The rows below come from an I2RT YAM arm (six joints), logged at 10 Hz.
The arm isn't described. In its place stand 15 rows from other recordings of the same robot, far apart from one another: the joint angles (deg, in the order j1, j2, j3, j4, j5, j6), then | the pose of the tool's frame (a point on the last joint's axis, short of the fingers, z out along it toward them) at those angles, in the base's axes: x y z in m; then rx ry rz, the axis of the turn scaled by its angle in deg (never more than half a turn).
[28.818 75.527 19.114 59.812 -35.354 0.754] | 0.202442 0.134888 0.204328 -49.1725 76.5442 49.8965
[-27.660 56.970 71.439 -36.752 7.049 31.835] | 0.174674 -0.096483 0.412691 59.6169 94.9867 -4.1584
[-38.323 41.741 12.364 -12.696 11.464 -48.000] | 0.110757 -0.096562 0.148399 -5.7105 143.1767 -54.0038
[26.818 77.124 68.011 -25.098 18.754 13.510] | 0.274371 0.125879 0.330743 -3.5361 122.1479 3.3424
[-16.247 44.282 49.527 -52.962 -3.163 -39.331] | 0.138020 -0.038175 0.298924 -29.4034 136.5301 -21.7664
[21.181 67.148 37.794 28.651 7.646 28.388] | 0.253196 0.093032 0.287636 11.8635 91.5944 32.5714
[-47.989 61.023 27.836 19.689 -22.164 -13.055] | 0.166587 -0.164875 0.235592 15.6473 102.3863 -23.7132
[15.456 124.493 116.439 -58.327 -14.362 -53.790] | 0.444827 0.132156 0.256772 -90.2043 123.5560 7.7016
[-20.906 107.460 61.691 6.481 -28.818 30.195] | 0.374669 -0.124747 0.165032 40.8718 121.3875 37.4381
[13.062 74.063 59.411 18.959 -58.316 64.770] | 0.277749 0.095539 0.370393 -9.5521 105.4964 100.8807
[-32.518 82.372 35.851 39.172 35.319 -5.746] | 0.241292 -0.178234 0.225491 49.5313 89.2650 -57.8996
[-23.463 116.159 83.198 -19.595 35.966 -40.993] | 0.392640 -0.193216 0.185879 -6.6523 153.1408 -69.3753
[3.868 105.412 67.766 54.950 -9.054 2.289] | 0.423666 0.034260 0.298342 -8.8152 72.5194 11.0435
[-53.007 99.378 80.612 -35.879 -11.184 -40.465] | 0.232557 -0.297217 0.263130 11.4241 145.6869 -24.0976
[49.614 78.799 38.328 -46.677 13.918 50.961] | 0.135748 0.146367 0.150677 2.4733 167.1821 -9.8377
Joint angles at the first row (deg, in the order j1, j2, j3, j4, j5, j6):
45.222, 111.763, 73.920, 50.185, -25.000, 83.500
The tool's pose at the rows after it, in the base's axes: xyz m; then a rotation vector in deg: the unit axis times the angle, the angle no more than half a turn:
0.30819 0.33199 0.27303 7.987 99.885 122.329
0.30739 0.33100 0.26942 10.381 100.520 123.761
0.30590 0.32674 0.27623 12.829 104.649 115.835
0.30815 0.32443 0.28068 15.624 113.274 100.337
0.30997 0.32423 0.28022 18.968 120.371 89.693
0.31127 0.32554 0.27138 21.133 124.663 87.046
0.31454 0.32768 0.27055 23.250 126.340 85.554
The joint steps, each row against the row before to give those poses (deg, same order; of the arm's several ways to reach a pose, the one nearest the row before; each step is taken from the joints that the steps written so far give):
-0.031, 1.206, -0.589, 3.939, -0.489, 3.393
0.001, 0.062, -0.780, 0.734, 0.253, 2.275
-0.013, -3.072, 0.159, -9.487, 3.228, -4.740
0.016, -2.472, 3.156, -17.598, 5.709, -8.274
0.142, -0.359, 3.422, -12.787, 4.230, -3.269
0.008, 0.879, 0.867, -4.112, 0.109, 0.571
-0.055, 0.892, 1.808, -2.812, 0.636, 0.798

